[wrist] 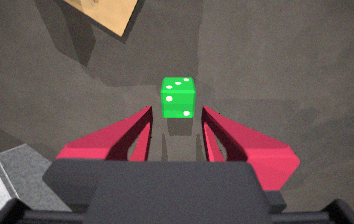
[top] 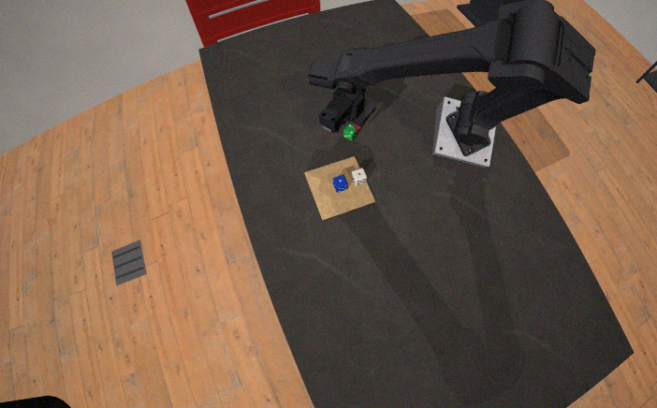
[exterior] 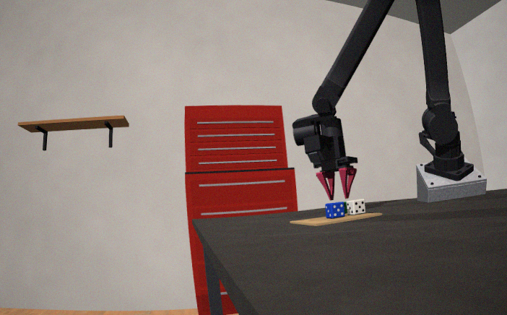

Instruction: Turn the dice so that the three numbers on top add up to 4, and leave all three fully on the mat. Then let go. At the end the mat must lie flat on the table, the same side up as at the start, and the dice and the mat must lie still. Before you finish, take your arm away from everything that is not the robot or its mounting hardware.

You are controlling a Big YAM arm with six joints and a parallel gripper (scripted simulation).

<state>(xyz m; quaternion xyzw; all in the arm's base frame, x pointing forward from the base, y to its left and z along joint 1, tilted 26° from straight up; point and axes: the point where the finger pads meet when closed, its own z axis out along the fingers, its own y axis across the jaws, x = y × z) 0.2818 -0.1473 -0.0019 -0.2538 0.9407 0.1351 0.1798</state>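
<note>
My hand is 30 mm above the green die. From my hand the other things lie so: blue die: 140 mm to the left, 90 mm ahead, 30 mm below; then white die: 140 mm to the left, 40 mm ahead, 30 mm below; then tan mat: 140 mm to the left, 90 mm ahead, 40 mm below.
</note>
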